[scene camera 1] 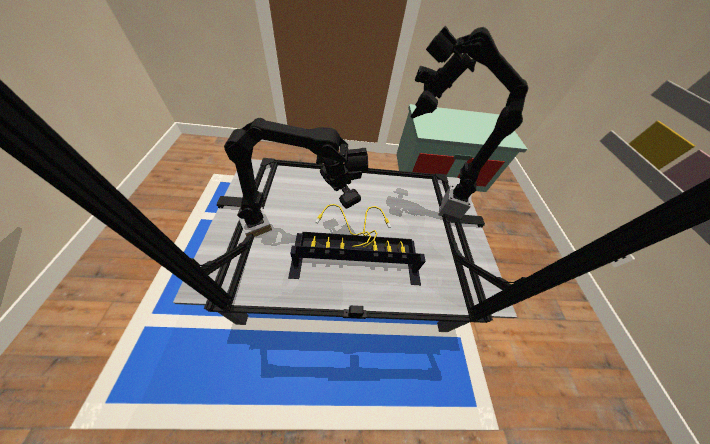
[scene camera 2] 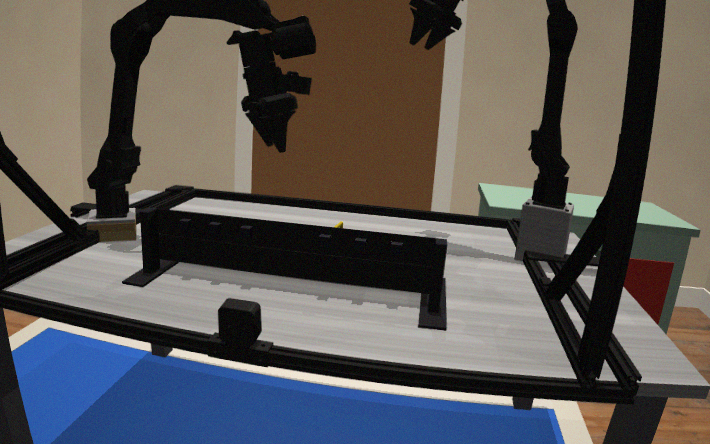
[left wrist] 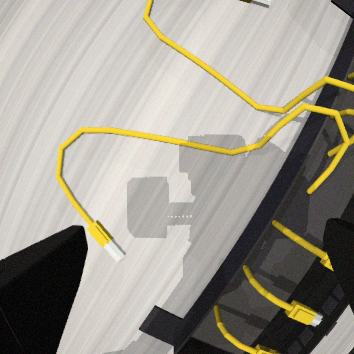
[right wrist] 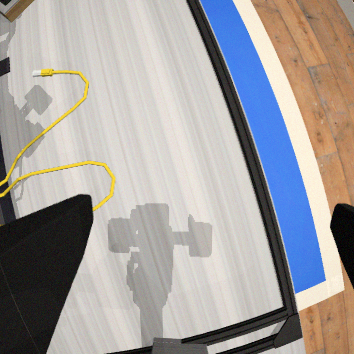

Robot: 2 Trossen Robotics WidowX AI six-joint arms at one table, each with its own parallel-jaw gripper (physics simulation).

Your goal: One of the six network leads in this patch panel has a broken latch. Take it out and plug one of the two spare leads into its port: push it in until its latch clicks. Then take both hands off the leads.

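Places are measured from the left arm's base along level axes (x ahead, y left, z up), in millimetres.
Where they show: left gripper, fingertip midpoint: (scene camera 2: 276,149) (left wrist: 209,236); right gripper, fingertip midpoint: (scene camera 1: 413,111) (scene camera 2: 419,46) (right wrist: 219,212); left arm's base, link origin: (scene camera 1: 253,219) (scene camera 2: 111,214); right arm's base, link origin: (scene camera 1: 460,195) (scene camera 2: 549,204).
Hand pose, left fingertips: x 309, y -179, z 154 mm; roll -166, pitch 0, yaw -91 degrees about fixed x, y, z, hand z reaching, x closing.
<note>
Each offset is from my left fingertips to the top centre of the thing. "pt": to the spot under its first point.
The black patch panel {dx -15, dy -156, dz -89 mm} (scene camera 1: 356,255) (scene camera 2: 293,251) (left wrist: 232,250) holds six yellow leads, three at the left (scene camera 1: 327,243) (left wrist: 302,314) and three at the right (scene camera 1: 389,246). I cannot tell which latch is broken. One spare lead's plug {dx -61, dy +89, dz -185 mm} (scene camera 1: 318,217) (left wrist: 100,234) (right wrist: 47,72) lies behind the panel at the left. The other spare lead's plug {pt dx +204, dy -75, dz -190 mm} (scene camera 1: 387,222) lies at the right; a finger hides it in the right wrist view. My left gripper (scene camera 1: 349,198) (scene camera 2: 276,146) (left wrist: 209,236) is open and empty, above the table behind the panel. My right gripper (scene camera 1: 414,115) (scene camera 2: 421,46) (right wrist: 219,212) is open and empty, high at the back right.
Both spare cables run into the panel's middle, where they tangle behind it. A black frame (scene camera 1: 408,315) (scene camera 2: 418,375) edges the table, with a small black box {pt dx -137, dy -341, dz -144 mm} (scene camera 1: 356,311) (scene camera 2: 239,322) at its front. A green cabinet (scene camera 1: 450,125) (scene camera 2: 602,209) stands behind at the right.
</note>
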